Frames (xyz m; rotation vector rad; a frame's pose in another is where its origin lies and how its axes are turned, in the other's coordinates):
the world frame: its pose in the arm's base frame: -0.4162 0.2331 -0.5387 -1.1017 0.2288 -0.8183
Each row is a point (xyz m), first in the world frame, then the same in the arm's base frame.
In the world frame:
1: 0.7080 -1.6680 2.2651
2: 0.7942 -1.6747 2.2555
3: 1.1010 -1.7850 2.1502
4: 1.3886 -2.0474 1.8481
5: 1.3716 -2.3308 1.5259
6: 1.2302 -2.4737 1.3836
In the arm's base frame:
1: 0.5211 0.9976 2.0978
2: 0.5725 0.9304 2.1181
3: 0.6760 0.6243 2.2318
4: 0.5872 0.1630 2.3809
5: 0.2663 -0.1077 2.4713
6: 0.0234 -0.1390 2.4970

